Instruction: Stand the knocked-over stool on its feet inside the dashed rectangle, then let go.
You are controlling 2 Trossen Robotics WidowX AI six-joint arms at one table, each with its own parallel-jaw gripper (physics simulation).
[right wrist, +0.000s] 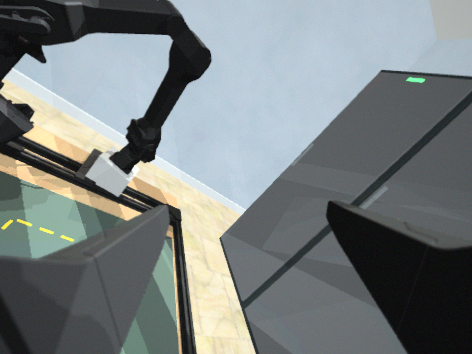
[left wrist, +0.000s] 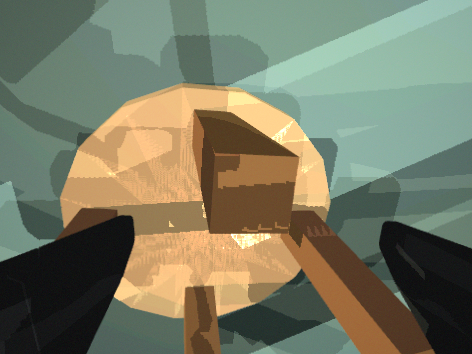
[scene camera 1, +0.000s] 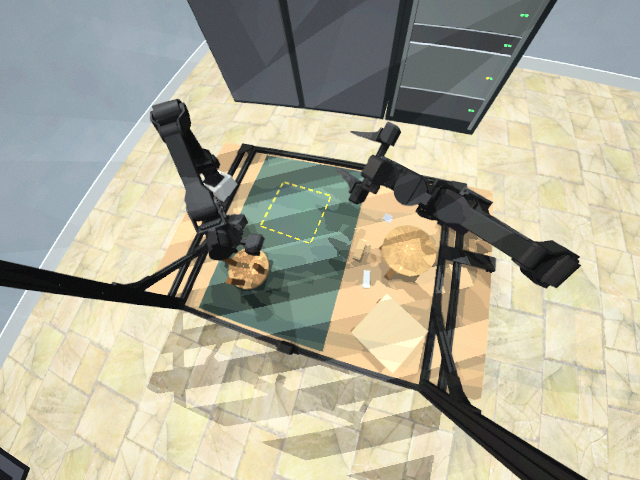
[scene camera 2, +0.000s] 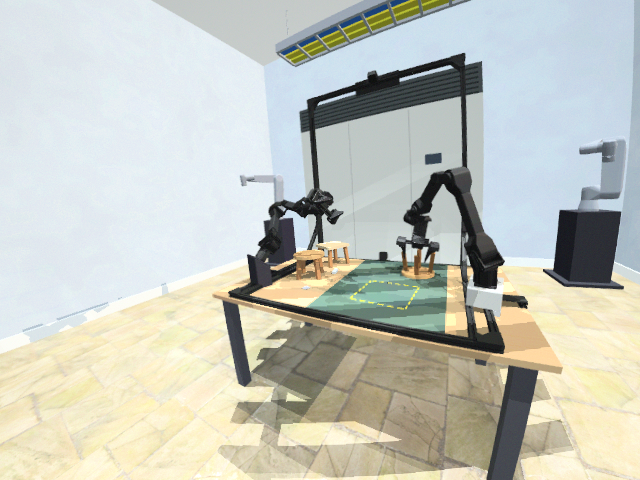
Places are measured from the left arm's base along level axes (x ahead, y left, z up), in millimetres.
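Where they show: left gripper, between the fingertips: point(left wrist: 258, 230) point(scene camera 1: 248, 253) point(scene camera 2: 414, 260); right gripper, between the fingertips: point(right wrist: 248, 210) point(scene camera 1: 342, 149) point(scene camera 2: 337, 206); left arm's base, origin of its link: point(right wrist: 121, 162) point(scene camera 1: 214, 179) point(scene camera 2: 485, 282); right arm's base, origin of its link: point(scene camera 2: 259, 260).
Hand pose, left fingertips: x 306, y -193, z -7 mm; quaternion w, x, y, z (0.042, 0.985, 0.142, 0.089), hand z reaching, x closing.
Note:
Each offset is from my left fingertips to the top centre of the thing. Level surfaces: height alone.
The knocked-over stool @(4 mm back, 40 mm right, 32 mm up) point(scene camera 1: 247, 272) point(scene camera 2: 417, 274) point(left wrist: 150, 190) is upside down on the green mat @(78 mm down) point(scene camera 1: 289, 310) point(scene camera 2: 385, 317), its round seat down and its legs up. It lies outside the yellow dashed rectangle point(scene camera 1: 284, 182) point(scene camera 2: 371, 281) point(right wrist: 46, 231), nearer the lower left in scene camera 1. My left gripper point(scene camera 1: 242, 238) point(scene camera 2: 416, 252) point(left wrist: 258, 230) is open and points down among the upturned legs; one leg stands between its fingers in the left wrist view, with no grip on it. My right gripper point(scene camera 1: 345, 152) point(right wrist: 248, 210) is open, empty and raised, away from the stool.
A round-topped stool @(469 mm ahead, 228 mm left, 42 mm up) point(scene camera 1: 408, 250) point(scene camera 2: 309, 254) and a square-topped stool @(505 mm ahead, 17 mm right, 41 mm up) point(scene camera 1: 390, 330) point(scene camera 2: 333, 245) stand upright on the wood beside the mat. A small white block @(391 mm ahead, 115 mm left, 71 mm down) point(scene camera 1: 366, 279) and a pale blue piece @(370 mm ahead, 365 mm left, 79 mm down) point(scene camera 1: 387, 218) lie near them. Black rails point(scene camera 1: 351, 365) edge the work area.

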